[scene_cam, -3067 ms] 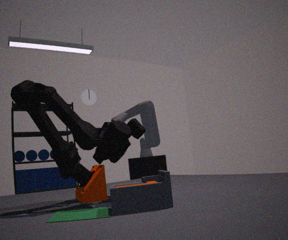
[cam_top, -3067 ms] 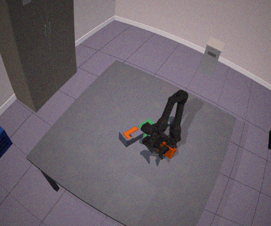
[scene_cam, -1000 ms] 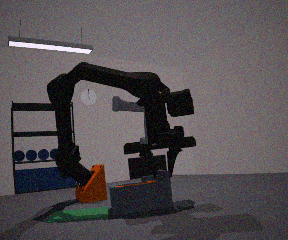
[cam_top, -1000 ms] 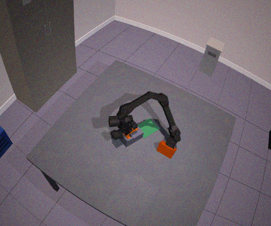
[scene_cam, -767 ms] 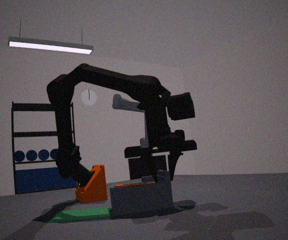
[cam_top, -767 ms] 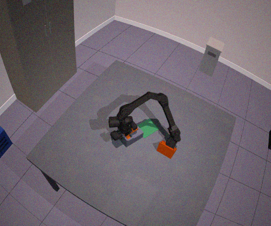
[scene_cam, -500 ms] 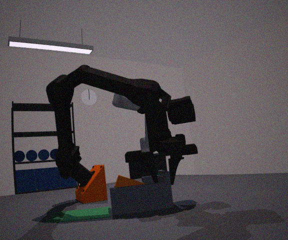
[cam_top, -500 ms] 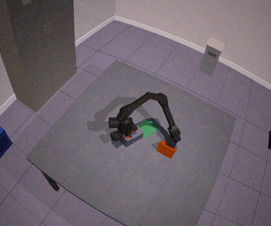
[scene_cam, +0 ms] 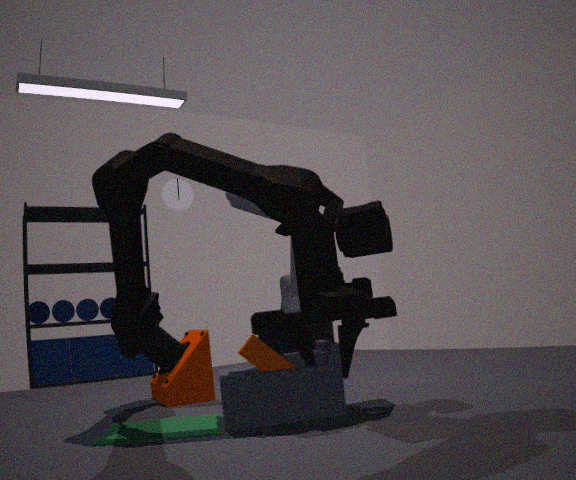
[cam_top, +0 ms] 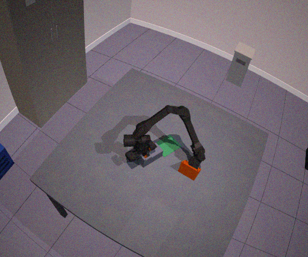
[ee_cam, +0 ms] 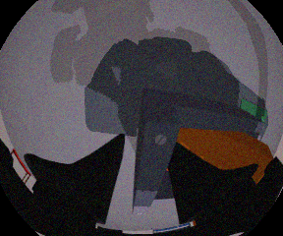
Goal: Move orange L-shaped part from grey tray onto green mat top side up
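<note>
My gripper tip is 3 cm past the orange L-shaped part, 5 cm to the left of it and 1 cm below it. From my gripper tip the other things lie so: green mat 10 cm behind, 20 cm to the right, 5 cm below.
</note>
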